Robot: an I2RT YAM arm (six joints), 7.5 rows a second.
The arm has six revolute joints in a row. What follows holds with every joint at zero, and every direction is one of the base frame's.
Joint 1 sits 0.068 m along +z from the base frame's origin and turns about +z.
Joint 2 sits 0.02 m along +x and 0.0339 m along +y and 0.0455 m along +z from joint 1 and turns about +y.
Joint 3 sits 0.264 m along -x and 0.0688 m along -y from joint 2 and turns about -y.
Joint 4 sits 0.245 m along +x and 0.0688 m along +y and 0.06 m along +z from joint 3 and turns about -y.
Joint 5 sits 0.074 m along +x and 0.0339 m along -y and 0.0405 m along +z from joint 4 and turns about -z.
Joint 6 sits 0.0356 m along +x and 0.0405 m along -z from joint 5 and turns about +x.
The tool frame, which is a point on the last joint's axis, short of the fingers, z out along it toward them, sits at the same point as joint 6; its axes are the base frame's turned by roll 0, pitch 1.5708 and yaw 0 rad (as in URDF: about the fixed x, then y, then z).
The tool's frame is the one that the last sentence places.
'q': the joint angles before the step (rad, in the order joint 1, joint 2, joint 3, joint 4, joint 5, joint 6). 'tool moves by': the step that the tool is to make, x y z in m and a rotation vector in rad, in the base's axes. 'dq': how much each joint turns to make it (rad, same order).
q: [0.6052 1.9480 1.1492 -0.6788 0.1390 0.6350]
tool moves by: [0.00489 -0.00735 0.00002 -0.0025 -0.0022 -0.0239]
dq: [-0.0255 0.0000 0.0000 0.0007 0.0031 -0.0020]
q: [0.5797 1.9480 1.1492 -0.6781 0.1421 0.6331]
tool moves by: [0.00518 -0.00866 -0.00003 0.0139 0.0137 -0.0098]
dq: [-0.0317 0.0000 0.0004 -0.0019 -0.0210 -0.0202]
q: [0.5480 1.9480 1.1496 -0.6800 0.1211 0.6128]
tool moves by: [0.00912 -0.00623 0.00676 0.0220 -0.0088 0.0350]
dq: [-0.0313 -0.0065 0.0210 -0.0015 -0.0214 -0.0648]
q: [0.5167 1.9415 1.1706 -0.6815 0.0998 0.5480]
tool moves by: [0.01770 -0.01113 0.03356 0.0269 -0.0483 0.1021]
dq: [-0.0542 -0.0454 0.0809 -0.0573 -0.0249 -0.1548]
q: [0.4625 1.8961 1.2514 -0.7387 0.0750 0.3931]
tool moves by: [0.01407 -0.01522 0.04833 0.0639 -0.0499 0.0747]
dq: [-0.0614 -0.0614 0.1133 -0.0973 -0.0668 -0.1243]
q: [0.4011 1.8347 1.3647 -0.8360 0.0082 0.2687]
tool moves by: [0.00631 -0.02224 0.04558 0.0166 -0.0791 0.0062]
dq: [-0.0644 -0.0641 0.0927 -0.0767 -0.0088 -0.0712]
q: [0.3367 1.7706 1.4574 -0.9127 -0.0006 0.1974]
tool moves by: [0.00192 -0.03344 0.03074 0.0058 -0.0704 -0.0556]
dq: [-0.0912 -0.0591 0.0412 -0.0312 0.0004 -0.0385]
